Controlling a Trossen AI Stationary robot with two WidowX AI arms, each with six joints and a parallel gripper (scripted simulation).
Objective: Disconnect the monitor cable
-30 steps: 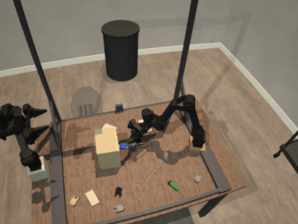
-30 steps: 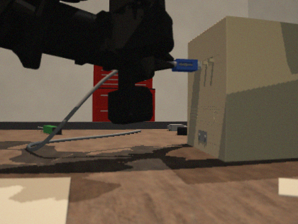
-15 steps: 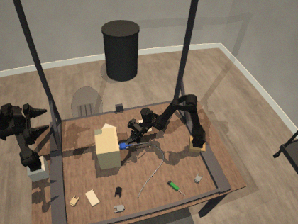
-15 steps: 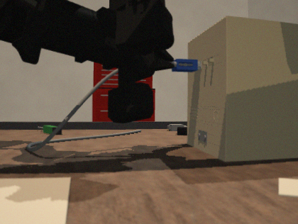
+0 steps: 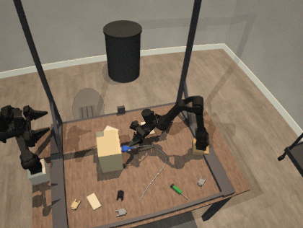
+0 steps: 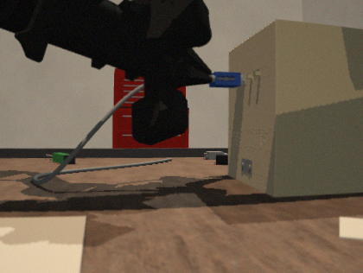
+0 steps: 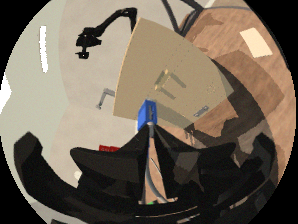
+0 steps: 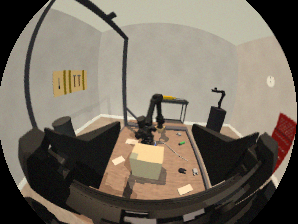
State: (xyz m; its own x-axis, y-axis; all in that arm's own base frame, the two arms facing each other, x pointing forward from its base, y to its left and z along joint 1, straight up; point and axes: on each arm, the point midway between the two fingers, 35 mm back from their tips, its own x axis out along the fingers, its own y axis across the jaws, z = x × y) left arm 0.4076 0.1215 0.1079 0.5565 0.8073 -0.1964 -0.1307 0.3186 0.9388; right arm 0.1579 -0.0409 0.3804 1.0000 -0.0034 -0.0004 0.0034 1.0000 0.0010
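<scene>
Right now the blue plug is 4 cm to the right of my left hand, 3 cm ahead of it and 1 cm below it. The rest, counted from my left hand: back panel: 8 cm to the right, 4 cm below, 1 cm ahead; beige box: 14 cm to the right, 5 cm below, 1 cm ahead.
</scene>
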